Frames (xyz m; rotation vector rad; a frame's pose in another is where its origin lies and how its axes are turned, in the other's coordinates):
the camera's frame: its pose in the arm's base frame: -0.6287 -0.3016 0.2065 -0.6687 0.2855 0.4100
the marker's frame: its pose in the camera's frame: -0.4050 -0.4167 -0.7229 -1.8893 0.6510 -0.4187
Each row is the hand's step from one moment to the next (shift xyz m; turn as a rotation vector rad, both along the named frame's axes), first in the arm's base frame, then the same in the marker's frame.
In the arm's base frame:
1: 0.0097 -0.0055 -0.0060 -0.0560 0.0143 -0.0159
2: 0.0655 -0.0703 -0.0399 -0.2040 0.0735 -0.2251
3: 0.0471 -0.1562 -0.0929 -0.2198 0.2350 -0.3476
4: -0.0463 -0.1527 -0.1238 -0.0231 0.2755 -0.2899
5: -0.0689 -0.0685 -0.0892 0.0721 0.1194 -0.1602
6: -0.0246 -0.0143 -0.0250 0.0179 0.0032 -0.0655
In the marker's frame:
1: 0.0106 0.0056 0.0042 -0.0581 0.0050 0.0139
2: 0.0787 0.0666 0.0142 -0.2198 0.0716 0.2104
3: 0.0788 0.1687 0.0241 -0.2737 -0.0149 0.3863
4: -0.0136 0.1969 0.0428 -0.0898 -0.1133 0.3736
5: -0.0537 0.1121 0.0441 0.0404 -0.0500 0.2024
6: -0.0213 0.0281 0.0138 0.0154 0.0220 0.0625

